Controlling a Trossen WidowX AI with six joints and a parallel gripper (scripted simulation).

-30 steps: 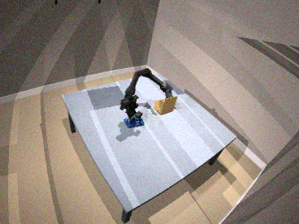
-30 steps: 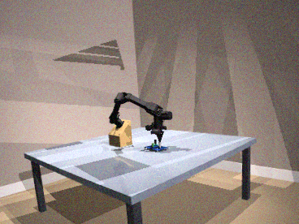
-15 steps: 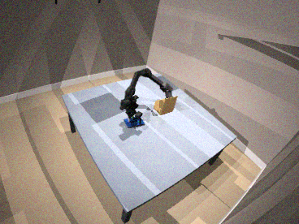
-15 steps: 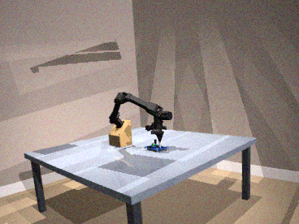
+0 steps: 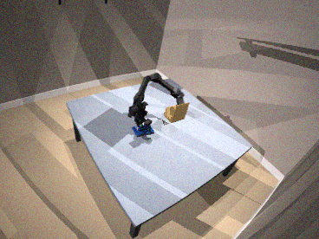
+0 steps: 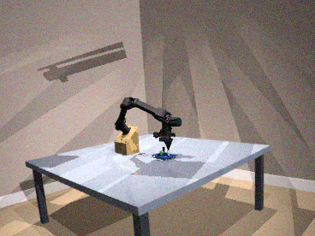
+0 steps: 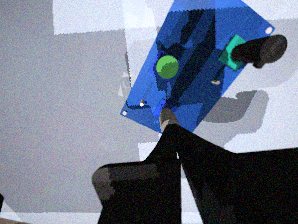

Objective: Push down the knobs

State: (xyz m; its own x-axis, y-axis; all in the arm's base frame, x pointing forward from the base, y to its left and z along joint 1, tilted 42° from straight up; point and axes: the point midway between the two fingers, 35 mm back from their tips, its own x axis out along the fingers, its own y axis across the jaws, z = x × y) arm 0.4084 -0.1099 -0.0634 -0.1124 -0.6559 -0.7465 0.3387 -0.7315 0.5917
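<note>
The knob lies 80 mm behind my gripper tip, 50 mm to the left of it and 10 mm below it.
</note>
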